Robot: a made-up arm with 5 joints.
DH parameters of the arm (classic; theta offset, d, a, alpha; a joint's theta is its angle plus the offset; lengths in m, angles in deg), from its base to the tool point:
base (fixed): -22.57 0 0.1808 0
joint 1: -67.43 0.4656 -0.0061 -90
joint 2: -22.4 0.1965 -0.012 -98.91
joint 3: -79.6 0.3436 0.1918 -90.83
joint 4: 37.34 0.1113 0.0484 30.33
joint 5: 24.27 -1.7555 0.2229 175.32
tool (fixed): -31.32 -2.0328 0 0
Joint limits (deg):
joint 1: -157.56..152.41
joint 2: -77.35..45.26
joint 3: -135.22..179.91
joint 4: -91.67..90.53
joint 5: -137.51..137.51
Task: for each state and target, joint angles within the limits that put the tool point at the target. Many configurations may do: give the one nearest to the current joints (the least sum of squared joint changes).
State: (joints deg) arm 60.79 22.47 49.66 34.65 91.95
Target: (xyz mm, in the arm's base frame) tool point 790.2 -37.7 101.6
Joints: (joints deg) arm 82.90 1.73 26.00 50.34 108.52
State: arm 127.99 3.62 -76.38 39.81 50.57
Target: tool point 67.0 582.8 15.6
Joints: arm 124.94 -5.87 -74.81 54.46 69.34
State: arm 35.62 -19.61 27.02 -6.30 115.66
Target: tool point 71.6 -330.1 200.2
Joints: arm 31.16 4.75 56.19 -52.52 108.22
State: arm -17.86 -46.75 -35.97 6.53 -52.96
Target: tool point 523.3 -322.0 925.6
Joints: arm -15.82 -63.86 4.04 25.74 -32.42
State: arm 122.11 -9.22 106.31 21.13 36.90
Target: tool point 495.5 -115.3 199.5
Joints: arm 152.41 -33.75 107.85 19.35 47.95
